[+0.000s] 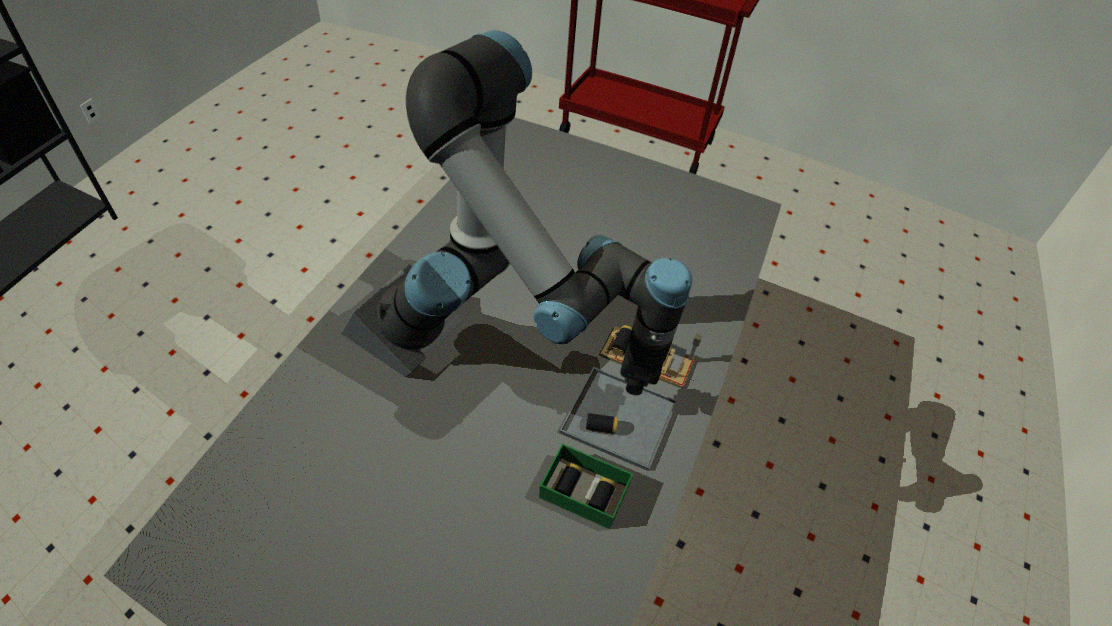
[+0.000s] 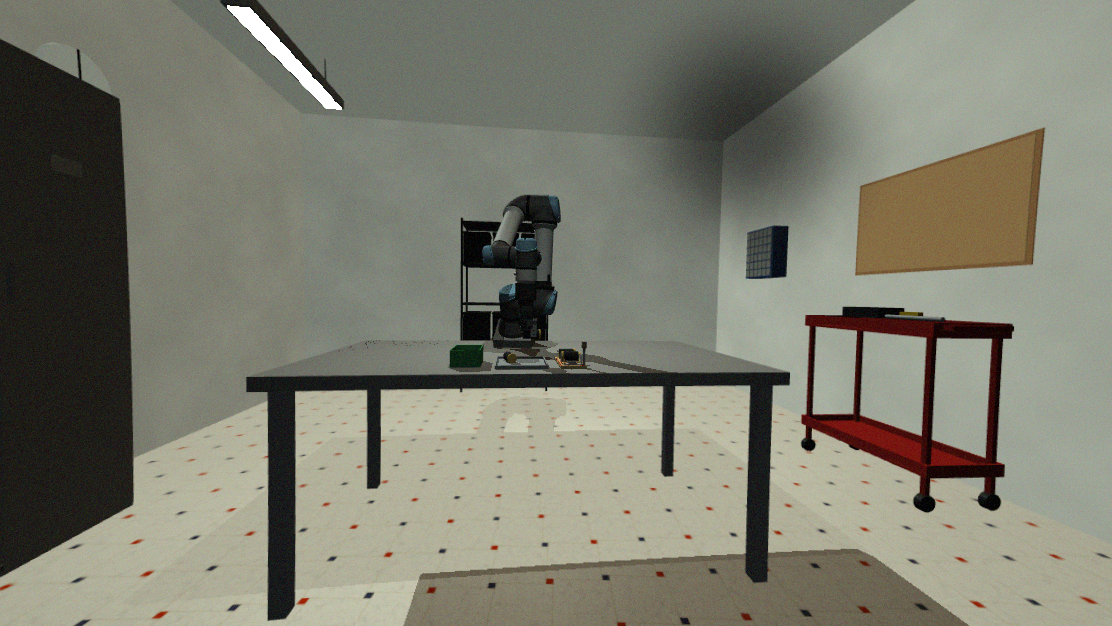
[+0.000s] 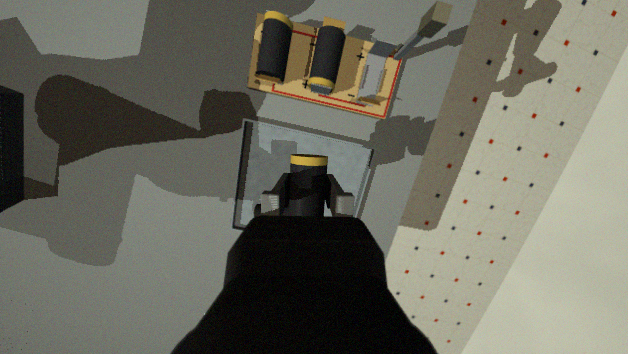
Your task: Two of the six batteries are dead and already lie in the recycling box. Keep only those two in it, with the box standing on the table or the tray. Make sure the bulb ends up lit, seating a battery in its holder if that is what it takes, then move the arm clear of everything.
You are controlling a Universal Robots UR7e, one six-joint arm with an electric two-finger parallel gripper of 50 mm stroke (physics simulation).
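Places are measured from the arm's base along level axes (x ahead, y left, z up), in metres.
Pixels of known places: gripper, fingertip midpoint: (image 1: 636, 379) (image 2: 532, 336) (image 3: 307, 184); arm's base, link origin: (image 1: 409, 316) (image 2: 514, 329).
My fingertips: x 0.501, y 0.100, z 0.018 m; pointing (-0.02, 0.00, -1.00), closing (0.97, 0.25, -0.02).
Ahead of a thing's pixels: the offset from my fingertips to its middle. "pt": to the spot under its first point.
My gripper (image 1: 635, 384) (image 3: 307, 184) is shut on a black battery @[dx +0.001, dy -0.001, dz +0.008 m] (image 3: 308, 172) with a yellow end, held above the grey tray @[dx -0.005, dy -0.038, dz -0.095 m] (image 1: 653, 419) (image 2: 536, 365) (image 3: 330, 137). Another battery @[dx -0.028, dy -0.081, dz -0.081 m] (image 1: 600, 423) (image 2: 510, 356) lies on the tray. The tan holder board @[dx -0.018, dy +0.138, dz -0.055 m] (image 1: 679, 378) (image 2: 571, 363) (image 3: 300, 52) carries one battery @[dx -0.083, dy +0.133, dz -0.072 m] (image 3: 275, 47) at its far left and a second battery @[dx -0.018, dy +0.138, dz -0.072 m] (image 3: 327, 55) in the middle, yellow ends opposite. Its right bay with grey metal parts @[pt dx +0.047, dy +0.149, dz -0.089 m] (image 3: 372, 75) has no battery. The green box @[dx +0.011, dy -0.228, dz -0.071 m] (image 1: 571, 506) (image 2: 466, 356) holds two batteries @[dx -0.025, dy -0.231, dz -0.081 m] (image 1: 568, 479) @[dx +0.046, dy -0.225, dz -0.081 m] (image 1: 601, 493). I cannot make out a lit bulb.
A thin grey lever with a block-shaped end @[pt dx +0.070, dy +0.174, dz -0.014 m] (image 1: 696, 340) (image 2: 584, 346) (image 3: 435, 20) rises at the board's right end. The board, tray and box stand in a row near the table's edge. A red cart (image 1: 638, 112) (image 2: 968, 328) and a black shelf unit stand off the table.
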